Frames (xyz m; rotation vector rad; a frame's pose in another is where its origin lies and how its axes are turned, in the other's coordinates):
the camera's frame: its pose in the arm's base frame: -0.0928 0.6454 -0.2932 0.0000 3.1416 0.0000
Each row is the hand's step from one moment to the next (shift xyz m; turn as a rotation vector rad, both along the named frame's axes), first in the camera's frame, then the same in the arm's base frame.
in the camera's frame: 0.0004 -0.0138 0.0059 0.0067 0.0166 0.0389
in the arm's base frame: -0.0004 -0.0138 -0.0059 -0.0067 0.0166 -0.0389
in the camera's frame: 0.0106 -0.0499 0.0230 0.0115 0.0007 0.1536
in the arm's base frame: -0.0106 -0.0499 -0.0230 -0.0115 0.0007 -0.1536
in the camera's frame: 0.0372 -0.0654 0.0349 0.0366 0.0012 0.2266
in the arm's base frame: -0.0372 -0.0654 -0.0349 -0.0366 0.0012 -0.2266
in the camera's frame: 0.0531 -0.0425 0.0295 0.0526 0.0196 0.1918
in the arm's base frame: -0.0531 -0.0425 -0.0295 -0.0526 0.0196 -0.1918
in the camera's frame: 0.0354 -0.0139 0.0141 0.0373 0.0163 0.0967
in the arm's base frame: -0.0354 -0.0139 -0.0141 -0.0373 0.0163 -0.0967
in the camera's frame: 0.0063 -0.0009 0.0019 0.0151 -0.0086 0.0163
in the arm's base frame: -0.0063 -0.0009 -0.0019 -0.0151 -0.0086 -0.0163
